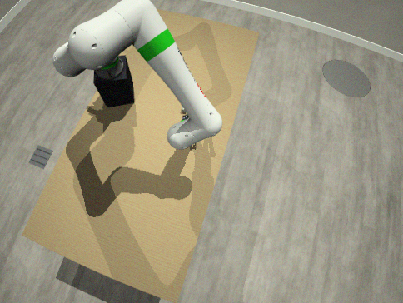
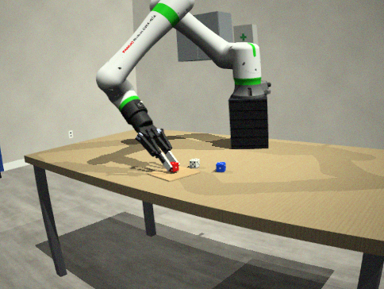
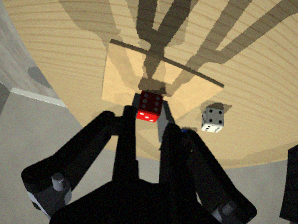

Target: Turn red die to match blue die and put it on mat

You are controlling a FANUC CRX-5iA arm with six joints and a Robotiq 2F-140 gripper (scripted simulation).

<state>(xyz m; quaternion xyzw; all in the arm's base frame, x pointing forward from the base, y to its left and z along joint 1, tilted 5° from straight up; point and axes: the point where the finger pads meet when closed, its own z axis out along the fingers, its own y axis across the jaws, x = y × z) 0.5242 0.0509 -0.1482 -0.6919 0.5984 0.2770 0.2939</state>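
The red die lies 20 mm to the left of my hand and 20 mm below it. From my hand the other things lie so: blue die (120 mm behind, 140 mm to the left, 30 mm below); tan mat (20 mm to the left, 40 mm below); white die (110 mm behind, 20 mm to the left, 30 mm below).
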